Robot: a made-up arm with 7 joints.
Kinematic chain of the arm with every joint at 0, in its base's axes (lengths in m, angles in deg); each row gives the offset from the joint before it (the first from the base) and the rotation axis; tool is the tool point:
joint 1: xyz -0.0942 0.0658 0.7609 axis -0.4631 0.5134 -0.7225
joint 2: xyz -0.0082 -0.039 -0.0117 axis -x
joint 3: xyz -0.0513 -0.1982 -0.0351 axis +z
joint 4: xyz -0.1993 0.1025 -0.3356 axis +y
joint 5: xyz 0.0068 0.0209 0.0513 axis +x
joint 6: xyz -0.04 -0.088 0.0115 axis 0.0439 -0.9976 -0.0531
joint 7: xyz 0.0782 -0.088 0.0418 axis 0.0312 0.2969 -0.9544
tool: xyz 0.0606 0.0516 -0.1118
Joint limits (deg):
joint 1: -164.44..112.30
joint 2: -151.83..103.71
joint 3: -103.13..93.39
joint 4: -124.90..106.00
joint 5: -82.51..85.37
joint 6: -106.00..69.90
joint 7: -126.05..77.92
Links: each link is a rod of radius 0.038 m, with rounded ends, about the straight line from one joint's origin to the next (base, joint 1, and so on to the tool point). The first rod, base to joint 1, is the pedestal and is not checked.
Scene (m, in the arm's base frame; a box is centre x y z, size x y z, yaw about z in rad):
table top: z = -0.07
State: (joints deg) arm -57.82 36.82 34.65 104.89 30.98 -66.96 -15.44
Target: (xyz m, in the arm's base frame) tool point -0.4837 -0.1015 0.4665
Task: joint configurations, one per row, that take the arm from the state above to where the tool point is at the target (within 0.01 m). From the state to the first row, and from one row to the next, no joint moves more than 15 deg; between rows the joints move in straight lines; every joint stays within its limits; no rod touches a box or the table.
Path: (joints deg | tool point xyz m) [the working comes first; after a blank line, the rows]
Joints at the target: -0.18 7.56 8.55 104.01 50.69 -69.08 -10.76
Straight joint move there: clear.

1: -43.41 29.50 28.12 104.67 35.91 -67.49 -14.27 | -0.1331 -0.3572 0.3715
2: -29.00 22.19 21.60 104.45 40.84 -68.02 -13.10 | -0.2808 -0.3049 0.3857
3: -14.59 14.87 15.07 104.23 45.76 -68.55 -11.93 | -0.4027 -0.2169 0.4207
4: -0.18 7.56 8.55 104.01 50.69 -69.08 -10.76 | -0.4837 -0.1016 0.4665

